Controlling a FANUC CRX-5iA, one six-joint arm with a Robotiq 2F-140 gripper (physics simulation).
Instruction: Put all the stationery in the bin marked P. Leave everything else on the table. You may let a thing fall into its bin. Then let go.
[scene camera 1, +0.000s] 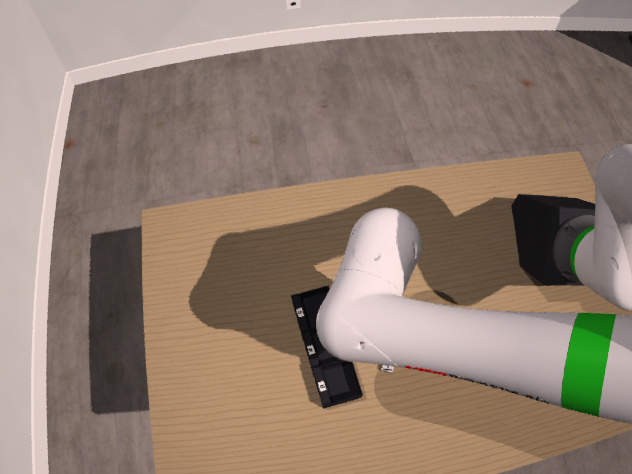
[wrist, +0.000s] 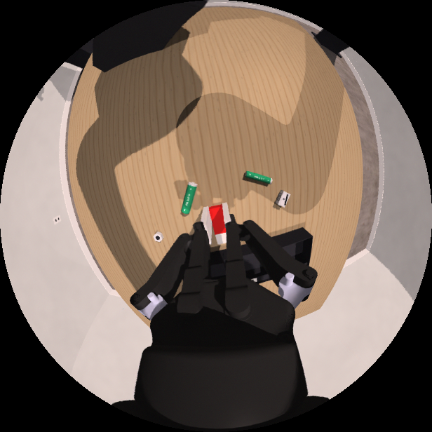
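Pixels of known places: arm's base at its link origin: (scene camera 1: 582, 248).
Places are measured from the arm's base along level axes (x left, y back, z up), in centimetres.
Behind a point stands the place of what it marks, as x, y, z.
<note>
My gripper (wrist: 216, 212) is shut on the red and white eraser (wrist: 217, 219), its pale finger pads against both long sides. Whether the eraser touches the table is hard to tell. In scene camera 1 the arm hides the gripper and the eraser. A small metal sharpener (scene camera 1: 386, 368) @(18.6, -43.5, -16.5) (wrist: 282, 199) lies on the table. It is to the right of the gripper in the wrist view. The black row of three bins (scene camera 1: 336, 381) @(20.8, -54.2, -16.9) (wrist: 306, 246) has small white labels, too small to read. The arm covers part of it in scene camera 1, and the fingers cover part in the wrist view.
A green battery (wrist: 189, 199) lies left of the eraser in the wrist view, close to the left finger. Another green battery (wrist: 258, 177) lies beyond, near the sharpener. A small nut (wrist: 158, 237) lies farther left. All are on the wooden table (scene camera 1: 229, 408) @(26.2, -77.1, -17.6) (wrist: 250, 65).
</note>
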